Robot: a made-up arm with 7 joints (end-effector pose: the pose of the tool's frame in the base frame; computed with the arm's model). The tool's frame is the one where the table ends. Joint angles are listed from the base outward.
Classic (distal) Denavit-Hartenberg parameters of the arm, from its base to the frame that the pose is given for. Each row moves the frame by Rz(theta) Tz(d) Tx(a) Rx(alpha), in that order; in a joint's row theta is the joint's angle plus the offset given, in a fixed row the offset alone. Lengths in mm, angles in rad.
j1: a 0, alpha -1.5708, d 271, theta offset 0
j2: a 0, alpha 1.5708, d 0, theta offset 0
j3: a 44, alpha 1.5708, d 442, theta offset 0
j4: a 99, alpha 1.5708, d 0, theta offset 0
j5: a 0, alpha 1.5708, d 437, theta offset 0
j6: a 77, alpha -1.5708, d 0, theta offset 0
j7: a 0, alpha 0, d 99, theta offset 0
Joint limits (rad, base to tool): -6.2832..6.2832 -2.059..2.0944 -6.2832..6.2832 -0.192..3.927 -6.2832..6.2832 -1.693..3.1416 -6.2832..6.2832
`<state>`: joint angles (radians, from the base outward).
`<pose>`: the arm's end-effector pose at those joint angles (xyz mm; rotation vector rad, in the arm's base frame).
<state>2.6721 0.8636 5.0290 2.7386 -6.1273 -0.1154 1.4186</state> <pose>-648.1 418.3 911.2 -0.6017 -0.7603 -0.2623</pose>
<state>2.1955 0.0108 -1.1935 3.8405 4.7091 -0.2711 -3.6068</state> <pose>-284.0 -243.0 1041.7 0.7117 -0.3200 -1.0779</pose>
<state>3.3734 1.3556 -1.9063 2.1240 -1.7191 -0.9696 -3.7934</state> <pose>-788.1 212.0 432.1 -0.1824 -2.3097 -0.9801</pose>
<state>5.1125 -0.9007 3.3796 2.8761 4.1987 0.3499 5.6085</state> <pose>-384.2 756.9 812.4 -0.5961 1.2231 2.1203</pose>
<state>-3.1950 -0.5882 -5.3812 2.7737 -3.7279 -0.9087 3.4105</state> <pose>312.0 -135.7 1077.6 0.3017 -0.6464 0.2654</pose>
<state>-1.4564 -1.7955 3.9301 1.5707 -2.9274 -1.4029 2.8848</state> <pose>-354.6 321.2 -99.0 0.6564 1.6135 -2.1812</pose>
